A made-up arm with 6 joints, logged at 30 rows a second.
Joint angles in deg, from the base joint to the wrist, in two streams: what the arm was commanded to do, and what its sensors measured. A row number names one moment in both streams.
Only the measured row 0 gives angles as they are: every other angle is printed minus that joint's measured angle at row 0.
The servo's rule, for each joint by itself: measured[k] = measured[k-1] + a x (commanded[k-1-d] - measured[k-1]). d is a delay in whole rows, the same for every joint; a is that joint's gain. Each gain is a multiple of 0.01, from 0.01 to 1. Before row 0 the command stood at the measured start. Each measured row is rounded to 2 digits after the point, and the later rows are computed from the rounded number. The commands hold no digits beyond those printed.
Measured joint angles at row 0: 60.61 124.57 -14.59 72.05 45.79 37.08
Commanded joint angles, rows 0 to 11: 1.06 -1.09 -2.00 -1.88 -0.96 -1.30; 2.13 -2.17 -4.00 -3.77 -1.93 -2.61; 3.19 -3.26 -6.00 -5.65 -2.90 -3.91; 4.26 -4.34 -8.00 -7.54 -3.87 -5.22; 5.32 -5.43 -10.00 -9.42 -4.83 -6.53; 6.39 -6.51 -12.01 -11.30 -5.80 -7.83; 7.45 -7.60 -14.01 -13.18 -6.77 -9.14; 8.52 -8.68 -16.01 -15.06 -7.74 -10.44; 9.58 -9.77 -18.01 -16.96 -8.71 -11.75; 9.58 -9.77 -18.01 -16.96 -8.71 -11.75; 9.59 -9.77 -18.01 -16.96 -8.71 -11.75; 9.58 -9.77 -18.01 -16.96 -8.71 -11.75
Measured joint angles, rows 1 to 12: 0.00 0.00 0.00 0.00 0.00 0.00; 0.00 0.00 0.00 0.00 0.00 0.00; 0.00 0.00 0.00 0.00 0.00 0.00; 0.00 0.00 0.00 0.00 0.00 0.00; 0.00 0.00 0.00 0.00 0.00 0.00; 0.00 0.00 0.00 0.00 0.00 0.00; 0.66 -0.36 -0.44 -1.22 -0.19 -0.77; 1.57 -0.96 -1.22 -2.88 -0.54 -1.86; 2.57 -1.72 -2.27 -4.68 -1.01 -3.07; 3.62 -2.58 -3.53 -6.54 -1.58 -4.34; 4.67 -3.52 -4.95 -8.41 -2.23 -5.63; 5.74 -4.51 -6.50 -10.29 -2.94 -6.93
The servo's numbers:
d 6
a 0.62 0.33 0.22 0.65 0.20 0.59

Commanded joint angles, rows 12 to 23: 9.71 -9.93 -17.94 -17.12 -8.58 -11.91; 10.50 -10.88 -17.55 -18.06 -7.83 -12.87; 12.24 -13.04 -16.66 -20.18 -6.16 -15.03; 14.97 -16.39 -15.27 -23.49 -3.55 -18.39; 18.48 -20.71 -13.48 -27.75 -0.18 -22.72; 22.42 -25.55 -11.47 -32.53 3.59 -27.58; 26.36 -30.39 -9.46 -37.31 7.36 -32.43; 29.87 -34.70 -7.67 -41.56 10.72 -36.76; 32.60 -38.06 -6.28 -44.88 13.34 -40.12; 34.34 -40.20 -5.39 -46.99 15.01 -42.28; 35.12 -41.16 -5.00 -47.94 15.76 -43.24; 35.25 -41.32 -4.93 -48.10 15.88 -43.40
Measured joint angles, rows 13 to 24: 6.80 -5.53 -8.15 -12.17 -3.71 -8.23; 7.87 -6.57 -9.88 -14.05 -4.52 -9.53; 8.93 -7.63 -11.67 -15.94 -5.36 -10.84; 9.33 -8.34 -13.06 -16.60 -6.03 -11.38; 9.49 -8.81 -14.15 -16.83 -6.57 -11.60; 9.55 -9.13 -15.00 -16.91 -7.00 -11.69; 9.65 -9.39 -15.65 -17.05 -7.32 -11.82; 10.18 -9.88 -16.07 -17.71 -7.42 -12.44; 11.46 -10.92 -16.20 -19.32 -7.17 -13.97; 13.64 -12.73 -16.00 -22.03 -6.45 -16.58; 16.64 -15.36 -15.45 -25.75 -5.20 -20.20; 20.22 -18.72 -14.57 -30.16 -3.44 -24.55
